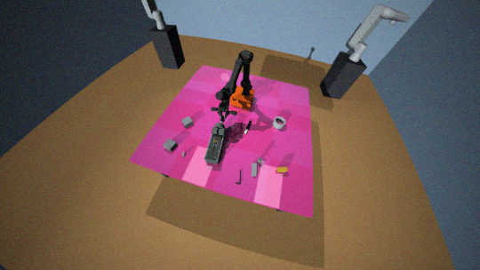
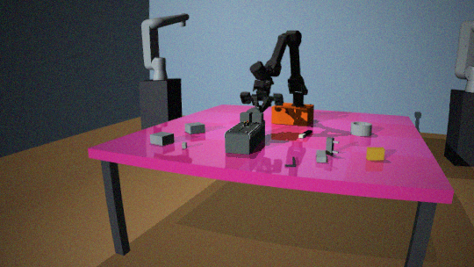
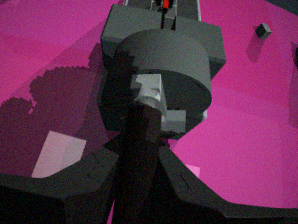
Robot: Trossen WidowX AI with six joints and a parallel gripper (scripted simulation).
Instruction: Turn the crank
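Now: gripper tip 3 cm below the dark crank handle and 2 cm past it. Also, from my gripper tip: small cube 27 cm ahead, 22 cm to the right, 8 cm below; black-and-white stick 20 cm to the left, 9 cm below, 5 cm behind; red pointer 14 cm ahead, 1 cm to the right, 1 cm below.
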